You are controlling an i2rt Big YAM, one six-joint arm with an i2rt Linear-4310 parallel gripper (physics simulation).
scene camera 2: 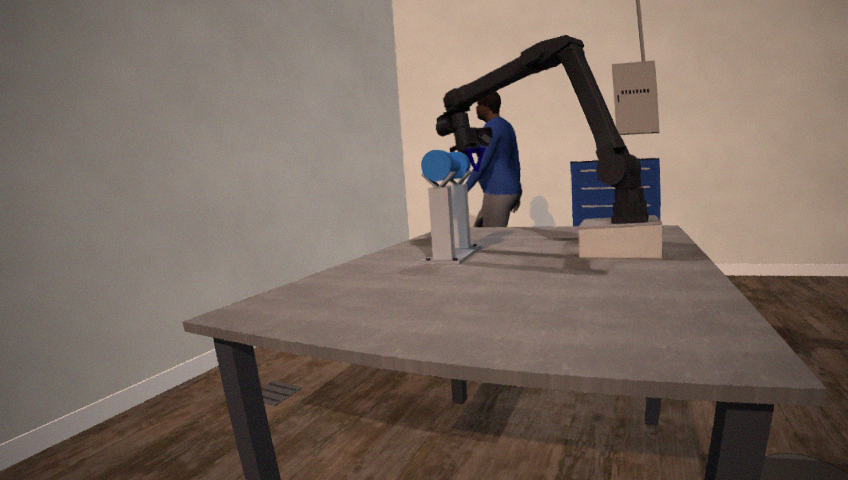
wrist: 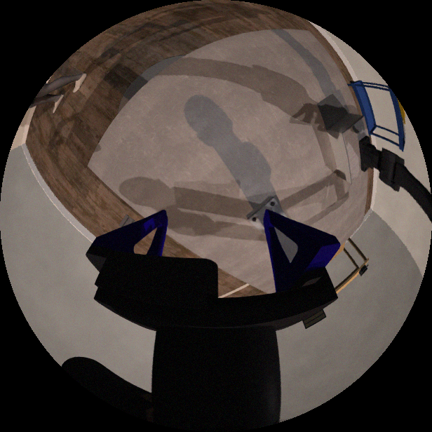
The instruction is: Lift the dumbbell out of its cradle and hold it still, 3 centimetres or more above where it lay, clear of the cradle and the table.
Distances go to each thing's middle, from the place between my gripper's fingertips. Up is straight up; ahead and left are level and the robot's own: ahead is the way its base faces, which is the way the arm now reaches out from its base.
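Grey cradle [wrist: 256,218]: 31 cm to the left of my hand, 8 cm behind it, 10 cm below it. Blue dumbbell [scene camera 2: 436,164]: my gripper 31 cm to the right of it, 8 cm past it, 3 cm below it.
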